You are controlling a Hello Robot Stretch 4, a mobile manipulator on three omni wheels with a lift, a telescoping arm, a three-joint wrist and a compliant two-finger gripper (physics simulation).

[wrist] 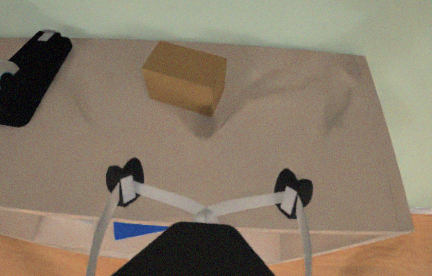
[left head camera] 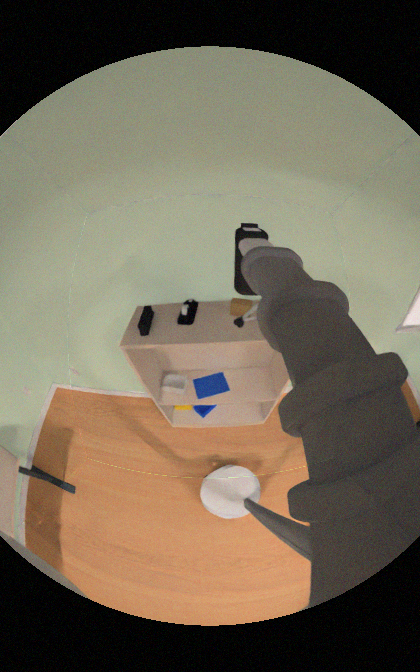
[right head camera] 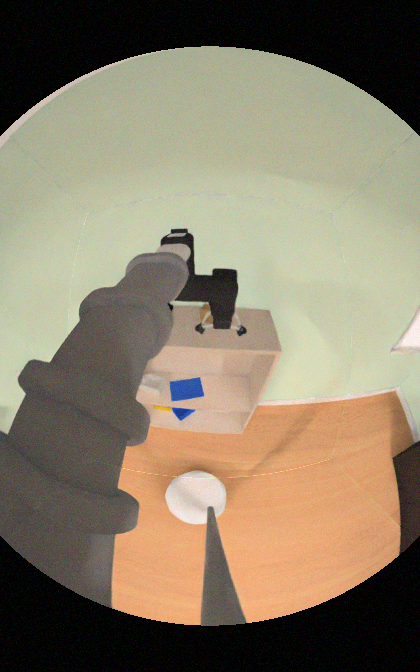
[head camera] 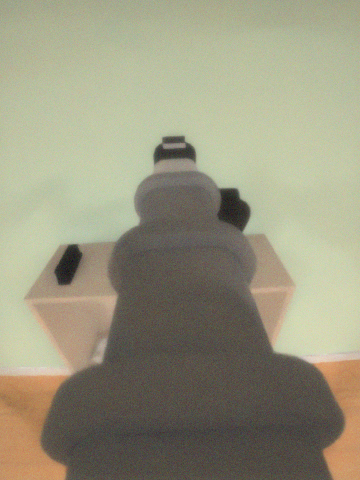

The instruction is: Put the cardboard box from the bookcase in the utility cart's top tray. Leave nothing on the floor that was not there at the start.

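Places are measured from the robot's base along level axes (x ahead, y left, z up), in centimetres.
Where they show: gripper, fingertip midpoint: (wrist: 209,179).
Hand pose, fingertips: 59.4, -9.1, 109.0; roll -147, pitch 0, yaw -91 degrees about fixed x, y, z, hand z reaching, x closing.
Things, the pixels of their top centre, and the offset from my fingertips, as dx, dy, dz.
- cardboard box at its top centre: (wrist: 184,62) +14.2, +3.8, +0.3
- black item at its top centre: (wrist: 4,44) +15.8, +27.3, +1.3
- black block at its top centre: (head camera: 66,256) +9.9, +45.4, -0.3
The cardboard box (left head camera: 241,306) (right head camera: 205,314) (wrist: 185,77) is brown and sits on the top board of the bookcase (head camera: 92,280) (left head camera: 165,332) (right head camera: 262,332) (wrist: 280,150), close to the wall. My gripper (right head camera: 221,329) (wrist: 209,179) is open, with nothing between its fingertips. In the wrist view it shows over the front part of the top board, nearer the camera than the box and apart from it. The arm hides the gripper in the head camera view and one fingertip in the left head camera view. I cannot make out the utility cart in these views.
A black item (wrist: 35,80) (left head camera: 188,312) and a black block (left head camera: 145,320) (head camera: 68,265) stand left of the box. Blue pieces (left head camera: 211,385) (right head camera: 186,389) and a white bin (left head camera: 174,383) are on lower shelves. A white disc (left head camera: 225,485) (right head camera: 192,492) with a grey pole is on the floor.
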